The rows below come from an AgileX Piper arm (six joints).
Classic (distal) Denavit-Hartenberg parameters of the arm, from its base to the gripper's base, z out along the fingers. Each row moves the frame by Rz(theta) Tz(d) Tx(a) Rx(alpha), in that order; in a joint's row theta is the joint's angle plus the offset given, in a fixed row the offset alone. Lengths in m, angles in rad.
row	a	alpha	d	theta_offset
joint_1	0	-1.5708	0.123	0
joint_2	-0.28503	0	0	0.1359
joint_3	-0.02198	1.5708	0	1.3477
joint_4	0	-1.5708	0.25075	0
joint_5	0	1.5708	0	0
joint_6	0	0	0.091	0
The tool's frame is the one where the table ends.
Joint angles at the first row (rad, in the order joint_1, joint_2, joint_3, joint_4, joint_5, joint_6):
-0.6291 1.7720 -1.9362 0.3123 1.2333 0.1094
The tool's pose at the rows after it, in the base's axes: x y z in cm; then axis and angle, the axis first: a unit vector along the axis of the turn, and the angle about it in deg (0 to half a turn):
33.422 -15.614 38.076 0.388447 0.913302 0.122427 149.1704
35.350 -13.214 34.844 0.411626 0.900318 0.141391 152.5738
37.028 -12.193 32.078 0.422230 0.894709 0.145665 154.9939
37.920 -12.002 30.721 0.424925 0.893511 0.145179 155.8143
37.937 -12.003 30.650 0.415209 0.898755 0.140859 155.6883
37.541 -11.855 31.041 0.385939 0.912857 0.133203 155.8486
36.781 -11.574 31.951 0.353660 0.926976 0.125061 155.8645
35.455 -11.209 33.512 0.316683 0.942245 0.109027 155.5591
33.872 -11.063 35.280 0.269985 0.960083 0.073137 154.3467
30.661 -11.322 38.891 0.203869 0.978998 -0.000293 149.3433
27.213 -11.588 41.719 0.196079 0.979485 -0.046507 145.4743
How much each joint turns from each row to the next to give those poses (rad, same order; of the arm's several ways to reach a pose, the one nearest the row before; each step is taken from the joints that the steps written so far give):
0.1236 -0.0542 0.1537 -0.0118 -0.0215 0.1571
0.0849 0.0204 0.0964 -0.0082 -0.0834 0.1093
0.0448 0.0478 0.0392 -0.0071 -0.0578 0.0500
0.0142 0.0322 0.0064 -0.0032 -0.0277 0.0120
0.0011 0.0010 0.0009 -0.0046 -0.0010 -0.0201
0.0000 -0.0123 0.0000 -0.0040 0.0235 -0.0594
0.0000 -0.0269 0.0000 -0.0058 0.0353 -0.0610
0.0000 -0.0471 0.0000 -0.0220 0.0488 -0.0628
0.0000 -0.0551 0.0000 -0.0553 0.0380 -0.0793
-0.0175 -0.1128 0.0022 -0.0969 0.0158 -0.1326
-0.0366 -0.1075 0.0149 -0.0516 0.0115 -0.0444

